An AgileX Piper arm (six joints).
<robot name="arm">
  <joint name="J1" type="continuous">
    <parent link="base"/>
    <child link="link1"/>
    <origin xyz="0 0 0.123"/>
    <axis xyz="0 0 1"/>
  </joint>
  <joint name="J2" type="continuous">
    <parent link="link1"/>
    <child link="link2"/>
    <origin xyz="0 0 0"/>
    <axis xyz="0 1 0"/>
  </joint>
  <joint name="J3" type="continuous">
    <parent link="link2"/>
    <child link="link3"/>
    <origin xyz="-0.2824 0 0.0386"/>
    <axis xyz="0 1 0"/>
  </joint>
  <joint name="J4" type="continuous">
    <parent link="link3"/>
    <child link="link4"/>
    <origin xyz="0.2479 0 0.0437"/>
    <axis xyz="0.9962 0 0.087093"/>
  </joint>
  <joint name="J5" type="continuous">
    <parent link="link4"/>
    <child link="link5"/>
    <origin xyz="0 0 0"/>
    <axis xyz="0 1 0"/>
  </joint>
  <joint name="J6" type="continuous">
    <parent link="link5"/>
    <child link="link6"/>
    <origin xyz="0.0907 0 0.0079"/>
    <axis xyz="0.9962 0 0.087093"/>
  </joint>
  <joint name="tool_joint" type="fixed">
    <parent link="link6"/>
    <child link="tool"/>
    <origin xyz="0 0 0" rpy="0 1.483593 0"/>
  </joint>
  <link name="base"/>
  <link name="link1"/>
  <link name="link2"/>
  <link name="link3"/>
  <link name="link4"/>
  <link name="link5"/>
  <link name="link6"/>
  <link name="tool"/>
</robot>
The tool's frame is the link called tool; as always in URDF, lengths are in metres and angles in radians. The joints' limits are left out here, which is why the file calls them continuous.
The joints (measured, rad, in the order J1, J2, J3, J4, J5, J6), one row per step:
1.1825 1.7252 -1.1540 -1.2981 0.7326 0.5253
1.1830 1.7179 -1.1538 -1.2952 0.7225 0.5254
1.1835 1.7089 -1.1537 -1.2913 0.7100 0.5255
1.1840 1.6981 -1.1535 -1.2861 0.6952 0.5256
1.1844 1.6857 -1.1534 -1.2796 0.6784 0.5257
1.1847 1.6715 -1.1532 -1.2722 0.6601 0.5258
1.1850 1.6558 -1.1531 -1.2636 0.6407 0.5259
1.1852 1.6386 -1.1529 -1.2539 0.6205 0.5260
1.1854 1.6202 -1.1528 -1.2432 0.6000 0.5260
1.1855 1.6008 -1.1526 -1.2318 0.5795 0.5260
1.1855 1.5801 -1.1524 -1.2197 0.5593 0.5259
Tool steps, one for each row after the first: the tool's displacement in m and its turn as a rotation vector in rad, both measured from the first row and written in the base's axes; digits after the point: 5 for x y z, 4 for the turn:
-0.00098 -0.00004 0.00235 0.0119 0.0028 0.0077
-0.00217 -0.00011 0.00527 0.0267 0.0065 0.0171
-0.00359 -0.00029 0.00876 0.0446 0.0112 0.0280
-0.00521 -0.00057 0.01280 0.0654 0.0167 0.0400
-0.00701 -0.00107 0.01743 0.0887 0.0225 0.0529
-0.00900 -0.00176 0.02261 0.1144 0.0287 0.0665
-0.01117 -0.00272 0.02827 0.1422 0.0352 0.0805
-0.01349 -0.00393 0.03439 0.1717 0.0417 0.0947
-0.01593 -0.00544 0.04082 0.2023 0.0480 0.1088
-0.01848 -0.00732 0.04770 0.2343 0.0540 0.1227

